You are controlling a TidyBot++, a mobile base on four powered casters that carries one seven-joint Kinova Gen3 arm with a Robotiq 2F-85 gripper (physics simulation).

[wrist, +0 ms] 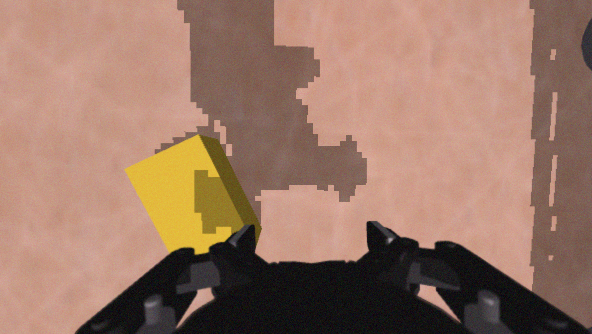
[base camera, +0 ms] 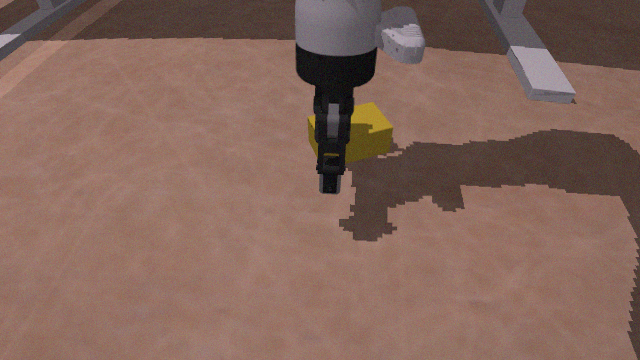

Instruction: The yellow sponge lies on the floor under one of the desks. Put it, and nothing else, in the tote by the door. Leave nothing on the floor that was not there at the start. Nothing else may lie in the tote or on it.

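Frame: origin at the arm's base, x back, y left, z down, level; millimetres.
Seen in the pictures: gripper, fingertip midpoint: (wrist: 310,235) (base camera: 330,164).
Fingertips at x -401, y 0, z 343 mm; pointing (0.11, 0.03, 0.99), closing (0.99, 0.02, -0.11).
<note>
Offsets run from my fingertips to a thing's top centre. "spot": to the spot under its first point.
The yellow sponge @(dy -25, dx -91, dz +8 mm) (base camera: 371,140) (wrist: 170,195) is a block lying flat on the floor. In the base camera view it is partly hidden behind my gripper (base camera: 329,191). In the wrist view my gripper (wrist: 310,235) is open with nothing between its fingers. The sponge is at the left there, turned at an angle, and the left fingertip overlaps its lower right corner in the picture. I cannot tell whether they touch. The tote does not show in these views.
A grey desk foot @(spot: dy -390, dx -265, dz +28 mm) (base camera: 545,75) stands on the floor at the upper right of the base camera view. Another grey frame leg @(spot: dy +799, dx -547, dz +28 mm) (base camera: 30,25) shows at the upper left. The arm's shadow falls across the floor to the right of the sponge. A dark rounded thing (wrist: 588,45) shows at the wrist view's right edge.
</note>
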